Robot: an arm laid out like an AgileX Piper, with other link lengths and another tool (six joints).
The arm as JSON. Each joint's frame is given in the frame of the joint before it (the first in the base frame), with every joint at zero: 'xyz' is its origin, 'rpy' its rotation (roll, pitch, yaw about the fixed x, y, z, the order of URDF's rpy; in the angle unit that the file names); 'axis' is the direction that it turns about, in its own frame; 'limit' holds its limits. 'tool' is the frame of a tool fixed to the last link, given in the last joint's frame.
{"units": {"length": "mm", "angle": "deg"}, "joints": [
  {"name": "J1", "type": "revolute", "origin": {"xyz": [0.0, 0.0, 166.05], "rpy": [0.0, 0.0, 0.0]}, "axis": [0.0, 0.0, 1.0], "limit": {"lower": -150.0, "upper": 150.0}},
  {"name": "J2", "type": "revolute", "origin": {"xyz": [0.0, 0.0, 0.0], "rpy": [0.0, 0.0, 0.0]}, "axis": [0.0, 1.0, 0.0], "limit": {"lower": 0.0, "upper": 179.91}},
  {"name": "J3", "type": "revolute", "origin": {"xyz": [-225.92, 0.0, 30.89], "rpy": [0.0, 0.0, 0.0]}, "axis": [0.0, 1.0, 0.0], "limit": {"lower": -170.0, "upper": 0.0}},
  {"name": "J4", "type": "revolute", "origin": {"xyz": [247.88, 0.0, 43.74], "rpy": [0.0, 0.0, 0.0]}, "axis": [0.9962, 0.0, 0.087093], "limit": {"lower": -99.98, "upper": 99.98}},
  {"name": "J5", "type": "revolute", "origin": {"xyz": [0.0, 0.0, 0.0], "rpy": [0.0, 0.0, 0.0]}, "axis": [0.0, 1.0, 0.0], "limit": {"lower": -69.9, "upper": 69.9}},
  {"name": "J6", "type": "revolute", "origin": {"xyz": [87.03, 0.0, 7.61], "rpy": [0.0, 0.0, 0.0]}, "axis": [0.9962, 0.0, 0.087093], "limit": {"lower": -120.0, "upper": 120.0}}
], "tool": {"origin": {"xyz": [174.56, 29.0, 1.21], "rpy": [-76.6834, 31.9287, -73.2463]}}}
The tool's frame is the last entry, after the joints.
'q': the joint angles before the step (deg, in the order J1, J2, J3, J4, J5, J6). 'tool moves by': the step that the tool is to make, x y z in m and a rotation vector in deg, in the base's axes. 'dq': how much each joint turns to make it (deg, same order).
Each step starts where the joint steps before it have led.
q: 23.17, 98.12, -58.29, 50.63, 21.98, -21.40
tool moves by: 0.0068, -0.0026, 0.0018, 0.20, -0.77, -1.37
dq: -0.17, 0.08, -0.05, 0.51, -1.33, 0.09
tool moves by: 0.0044, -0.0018, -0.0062, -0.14, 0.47, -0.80
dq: -0.26, 1.41, -0.55, 0.47, -0.56, -0.12
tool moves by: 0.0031, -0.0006, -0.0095, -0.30, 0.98, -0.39
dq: -0.19, 2.06, -0.93, 0.26, -0.14, -0.07
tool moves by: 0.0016, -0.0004, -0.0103, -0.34, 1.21, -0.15
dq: -0.21, 2.09, -0.95, 0.08, 0.17, 0.01
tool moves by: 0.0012, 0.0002, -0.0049, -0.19, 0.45, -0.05
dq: -0.02, 1.08, -0.55, 0.07, -0.05, -0.06
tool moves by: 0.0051, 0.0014, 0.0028, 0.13, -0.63, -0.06
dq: -0.02, 0.47, -1.03, -0.08, -0.13, 0.01
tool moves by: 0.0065, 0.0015, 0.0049, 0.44, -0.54, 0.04
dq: -0.35, 0.59, -1.58, -0.04, 0.54, -0.04
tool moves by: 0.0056, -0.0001, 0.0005, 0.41, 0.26, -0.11
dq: -0.63, 1.15, -1.62, 0.05, 0.90, 0.02
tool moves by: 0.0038, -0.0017, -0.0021, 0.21, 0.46, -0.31
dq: -0.60, 0.99, -0.96, 0.17, 0.55, -0.06
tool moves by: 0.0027, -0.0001, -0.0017, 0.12, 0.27, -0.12
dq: -0.25, 0.83, -0.82, 0.06, 0.30, 0.03
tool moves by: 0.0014, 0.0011, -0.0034, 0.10, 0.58, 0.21
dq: -0.17, 1.15, -1.01, 0.02, 0.61, -0.02
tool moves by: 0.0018, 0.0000, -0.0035, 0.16, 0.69, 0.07
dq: -0.37, 1.16, -1.02, 0.04, 0.74, 0.01
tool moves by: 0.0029, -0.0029, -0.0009, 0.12, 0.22, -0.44
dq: -0.56, 0.42, -0.41, 0.08, 0.26, -0.01
